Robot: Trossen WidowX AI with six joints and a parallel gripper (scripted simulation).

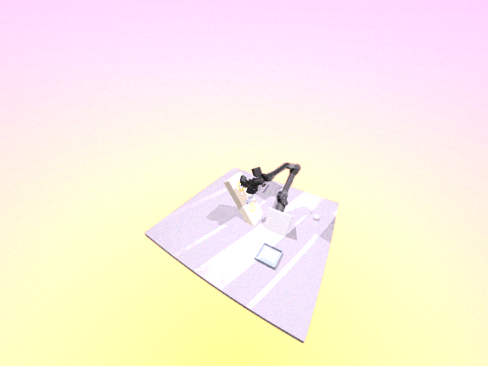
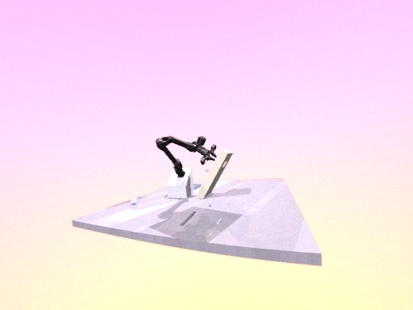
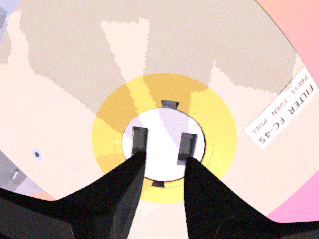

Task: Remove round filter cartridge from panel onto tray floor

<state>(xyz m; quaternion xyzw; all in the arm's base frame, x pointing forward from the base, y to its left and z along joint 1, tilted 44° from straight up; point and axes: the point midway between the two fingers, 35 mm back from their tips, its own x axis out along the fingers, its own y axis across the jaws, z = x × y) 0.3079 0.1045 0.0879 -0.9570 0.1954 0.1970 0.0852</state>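
Now: the round filter cartridge 20 mm ahead of my gripper tip and 20 mm below it. Round my gripper tip: tray: 420 mm behind, 260 mm to the left, 270 mm below.
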